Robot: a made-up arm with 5 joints. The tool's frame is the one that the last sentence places.
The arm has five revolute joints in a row. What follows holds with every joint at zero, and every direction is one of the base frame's. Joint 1 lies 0.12 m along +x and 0.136 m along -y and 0.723 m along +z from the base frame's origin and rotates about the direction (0.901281, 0.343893, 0.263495). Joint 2 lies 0.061 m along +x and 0.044 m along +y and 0.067 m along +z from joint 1 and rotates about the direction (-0.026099, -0.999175, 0.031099). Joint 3 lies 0.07 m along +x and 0.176 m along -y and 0.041 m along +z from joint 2 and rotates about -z. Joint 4 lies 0.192 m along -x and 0.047 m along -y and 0.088 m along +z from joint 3 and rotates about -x. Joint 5 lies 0.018 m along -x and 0.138 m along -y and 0.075 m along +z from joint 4 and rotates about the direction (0.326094, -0.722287, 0.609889). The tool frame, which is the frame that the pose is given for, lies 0.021 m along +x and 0.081 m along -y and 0.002 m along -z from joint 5; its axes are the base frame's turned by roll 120.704, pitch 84.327 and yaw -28.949 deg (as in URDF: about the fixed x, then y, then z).
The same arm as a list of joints. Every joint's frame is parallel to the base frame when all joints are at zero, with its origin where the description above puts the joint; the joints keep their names.
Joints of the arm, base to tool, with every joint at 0 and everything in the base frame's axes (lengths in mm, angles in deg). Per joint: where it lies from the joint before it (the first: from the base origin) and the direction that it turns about. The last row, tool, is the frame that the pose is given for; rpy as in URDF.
joint 1: axis 0.901281 0.343893 0.263495 offset 120 -136 723
joint 2: axis -0.026099 -0.999175 0.031099 offset 61 44 67
joint 3: axis -z offset 70 -176 41
joint 4: axis -x offset -192 -47 88
joint 5: axis 0.326094 -0.722287 0.609889 offset -18 -138 75
tool: offset 21 -81 -2 rpy 120.7 84.33 -28.95

